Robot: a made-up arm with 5 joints.
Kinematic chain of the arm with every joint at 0, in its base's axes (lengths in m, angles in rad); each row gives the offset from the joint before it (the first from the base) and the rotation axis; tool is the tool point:
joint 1: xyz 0 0 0.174 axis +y
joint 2: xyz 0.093 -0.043 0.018 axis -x
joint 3: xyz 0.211 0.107 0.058 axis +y
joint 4: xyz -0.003 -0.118 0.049 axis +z
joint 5: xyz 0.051 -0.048 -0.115 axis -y
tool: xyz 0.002 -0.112 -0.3
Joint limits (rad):
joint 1: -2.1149..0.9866
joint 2: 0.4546..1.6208
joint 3: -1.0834..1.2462
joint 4: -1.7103..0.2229
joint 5: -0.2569..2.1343
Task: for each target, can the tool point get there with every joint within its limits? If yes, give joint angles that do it. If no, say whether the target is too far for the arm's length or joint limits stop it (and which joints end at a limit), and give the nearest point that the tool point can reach.
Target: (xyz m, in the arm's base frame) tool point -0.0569 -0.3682 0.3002
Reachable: yes | joints -1.7367 1.0183 0.3491 -0.7330 0.1000
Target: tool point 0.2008 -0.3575 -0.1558
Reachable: yes | joints 0.6887 0.6514 1.0409 0.0257 1.3434
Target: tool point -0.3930 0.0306 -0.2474
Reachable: no: joint limits stop it (at a limit: joint 1, joint 3, joint 4) | nearest point -0.3092 0.0026 0.0079 | short by 0.270 m
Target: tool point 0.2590 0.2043 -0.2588
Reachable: no: joint limits stop it (at a limit: joint 1, joint 2, joint 4, joint 5) | nearest point 0.3901 0.2560 -0.2290 | short by 0.144 m
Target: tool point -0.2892 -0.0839 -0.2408
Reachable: no: joint limits stop it (at a limit: joint 1, joint 2, joint 4, joint 5) | nearest point -0.1194 -0.1537 -0.1652 | short by 0.199 m
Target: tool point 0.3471 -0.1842 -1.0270
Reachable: no: too far | nearest point 0.3183 -0.1918 -0.4043 | short by 0.623 m
